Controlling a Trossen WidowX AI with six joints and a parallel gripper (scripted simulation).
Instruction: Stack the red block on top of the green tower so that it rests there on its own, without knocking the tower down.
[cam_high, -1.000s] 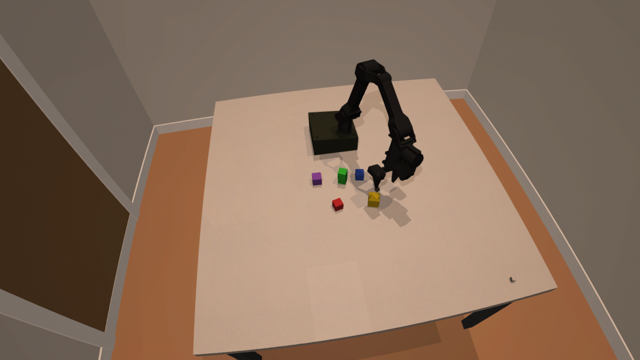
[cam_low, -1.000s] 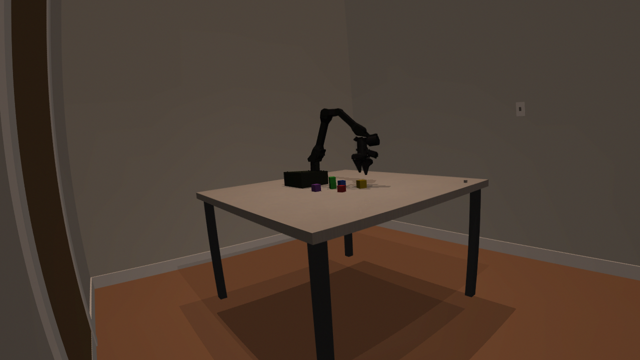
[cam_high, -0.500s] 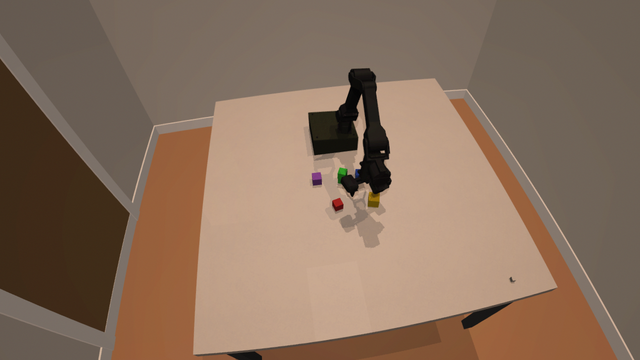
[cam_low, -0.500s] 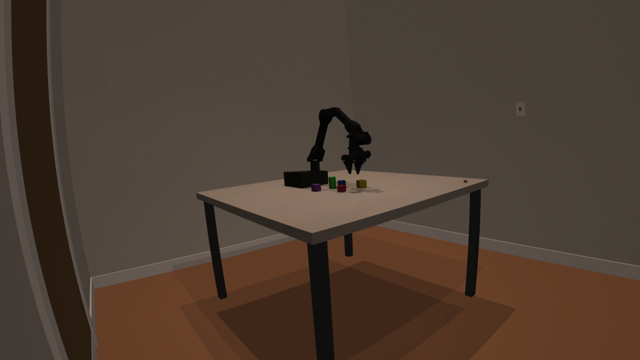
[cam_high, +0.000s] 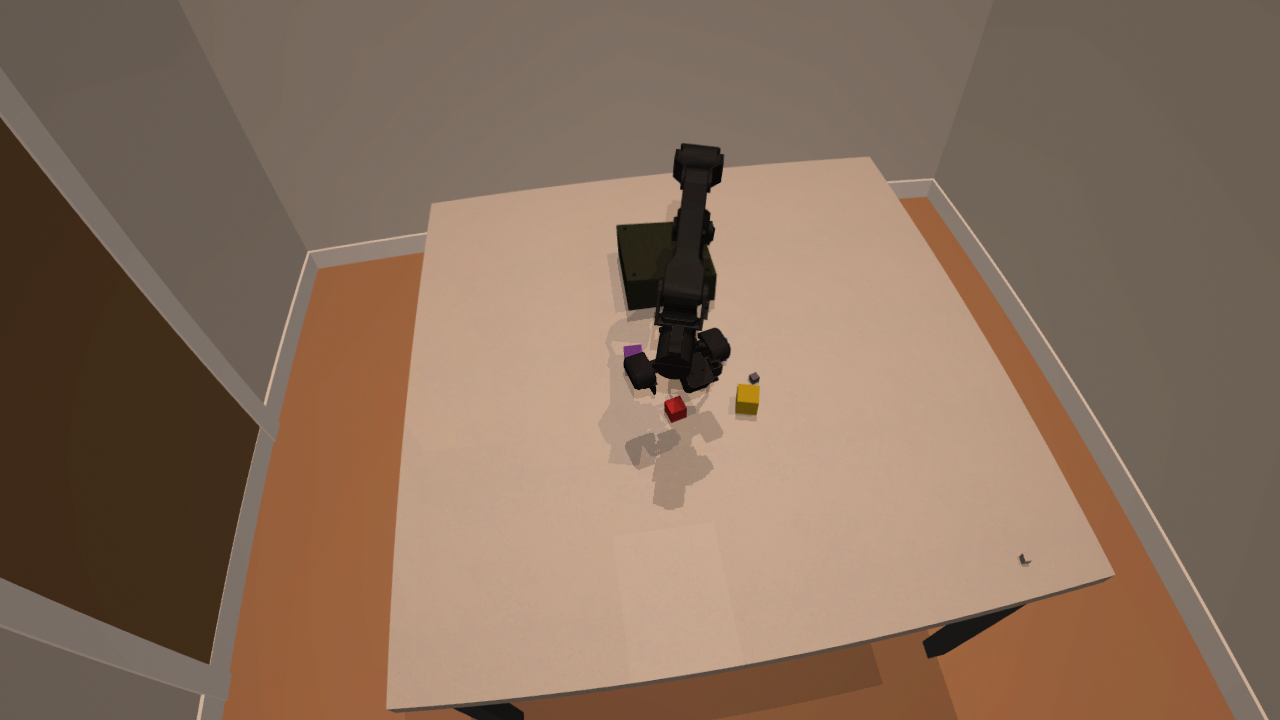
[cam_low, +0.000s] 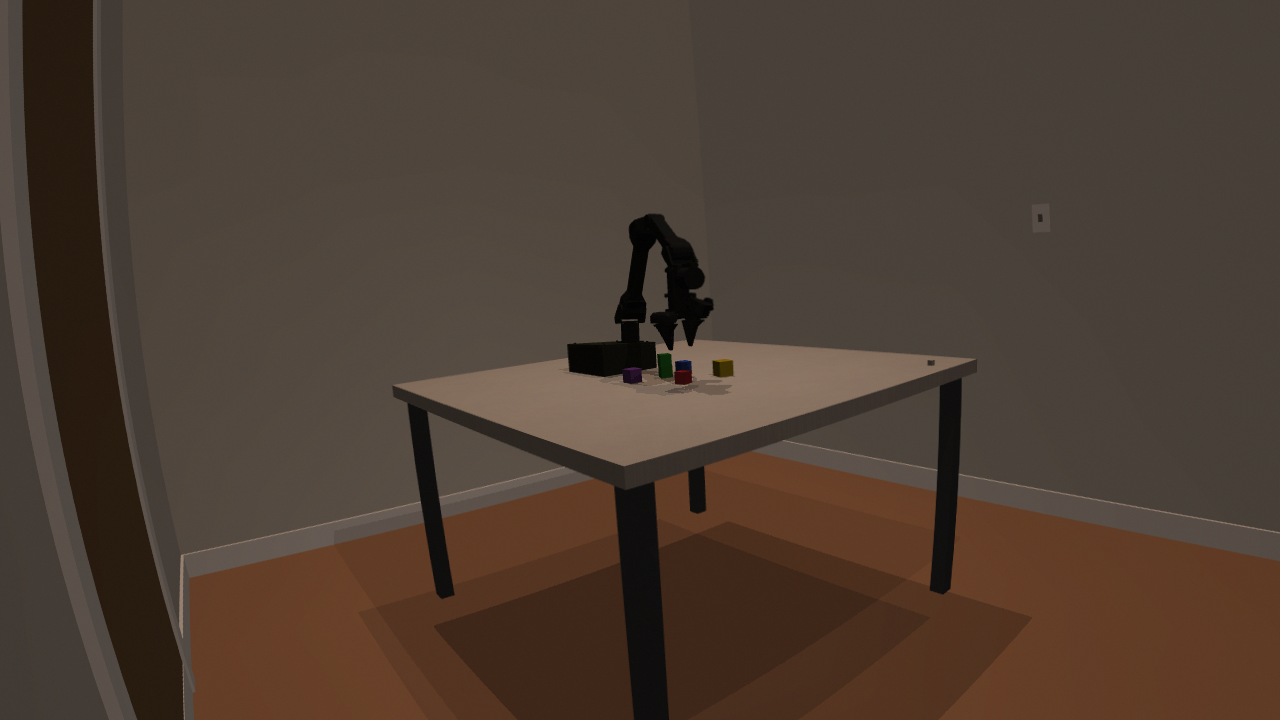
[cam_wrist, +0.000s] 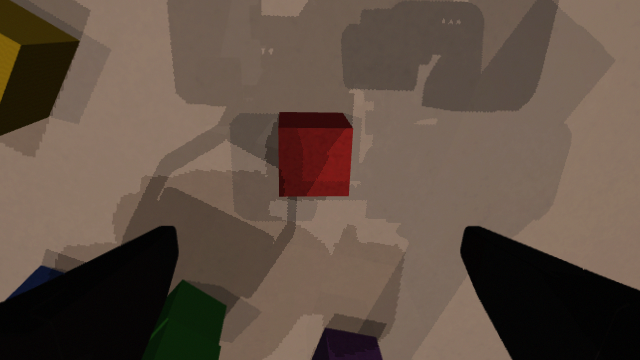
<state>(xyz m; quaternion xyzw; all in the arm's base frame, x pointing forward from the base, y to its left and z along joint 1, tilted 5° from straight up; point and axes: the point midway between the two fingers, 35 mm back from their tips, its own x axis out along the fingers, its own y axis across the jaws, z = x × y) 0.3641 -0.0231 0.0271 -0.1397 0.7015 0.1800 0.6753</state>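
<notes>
Right now the red block is 8 cm below my gripper tip. From my gripper tip the other things lie so: purple block 12 cm behind, 9 cm to the right, 8 cm below; yellow block 14 cm to the left, 7 cm below, 2 cm behind; blue block 15 cm behind, 9 cm to the left, 8 cm below.
</notes>
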